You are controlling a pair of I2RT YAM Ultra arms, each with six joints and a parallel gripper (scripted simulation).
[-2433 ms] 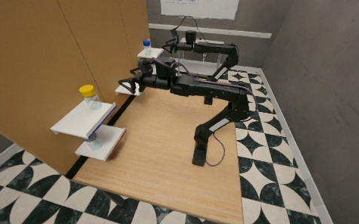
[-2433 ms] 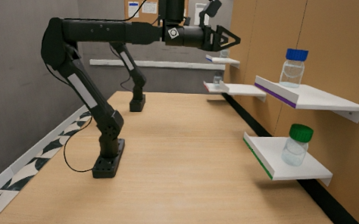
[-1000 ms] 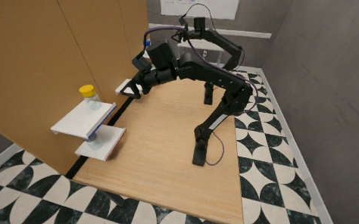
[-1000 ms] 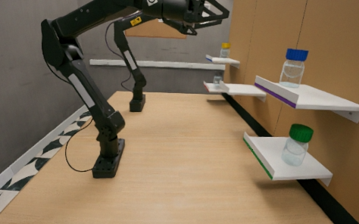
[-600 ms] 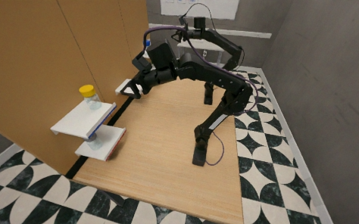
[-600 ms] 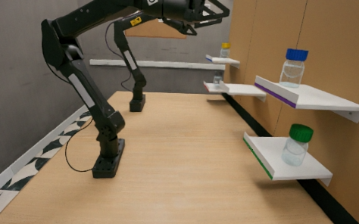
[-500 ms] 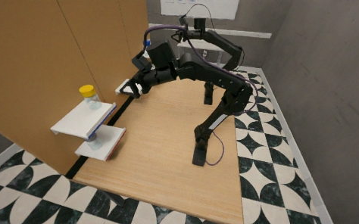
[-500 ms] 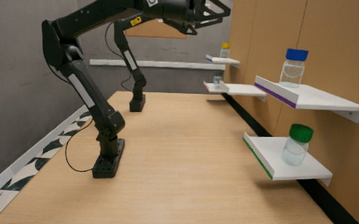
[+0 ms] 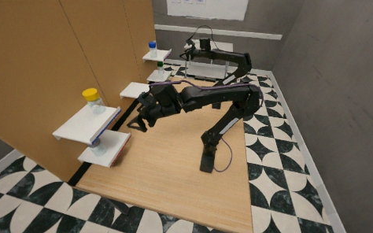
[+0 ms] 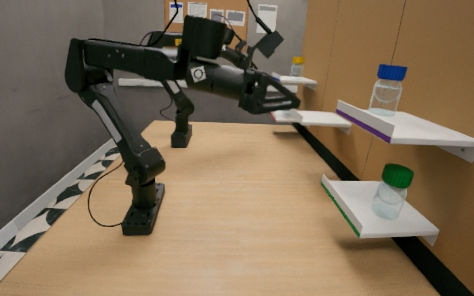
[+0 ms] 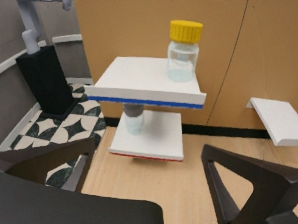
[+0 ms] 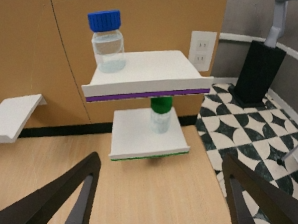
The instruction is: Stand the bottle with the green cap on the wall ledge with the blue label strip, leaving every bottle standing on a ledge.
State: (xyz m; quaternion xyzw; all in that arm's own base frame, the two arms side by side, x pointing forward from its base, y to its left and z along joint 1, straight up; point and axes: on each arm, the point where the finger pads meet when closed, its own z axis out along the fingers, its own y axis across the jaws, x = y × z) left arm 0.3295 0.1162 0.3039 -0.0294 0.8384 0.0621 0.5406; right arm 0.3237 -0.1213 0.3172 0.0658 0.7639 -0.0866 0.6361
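Right now the green-capped bottle is 230 mm ahead of my right hand, 40 mm to the right of it and 170 mm below it. The rest, counted from my right hand: blue-capped bottle: 230 mm ahead, 60 mm to the left, 20 mm above; yellow-capped bottle: 210 mm ahead, 730 mm to the left, 20 mm above.
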